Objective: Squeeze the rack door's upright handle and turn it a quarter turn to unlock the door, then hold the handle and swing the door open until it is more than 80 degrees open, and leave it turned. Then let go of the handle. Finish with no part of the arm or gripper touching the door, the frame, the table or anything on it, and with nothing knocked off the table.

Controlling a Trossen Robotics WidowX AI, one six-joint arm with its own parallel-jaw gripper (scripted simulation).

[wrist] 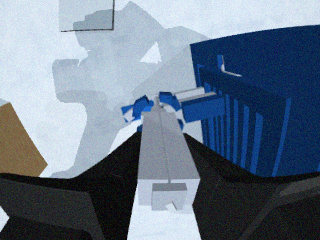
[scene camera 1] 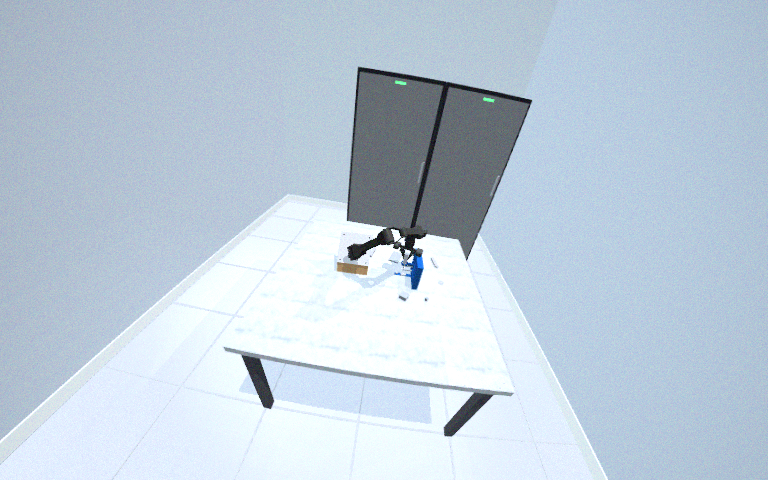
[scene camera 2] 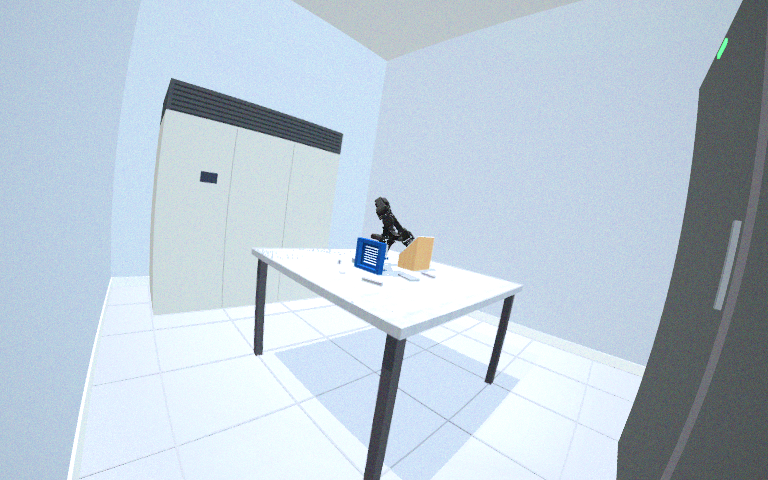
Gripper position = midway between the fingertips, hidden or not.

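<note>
I can see my own gripper (wrist: 160, 138), and there is a blue rack (wrist: 254, 115) in my sight too.
</note>
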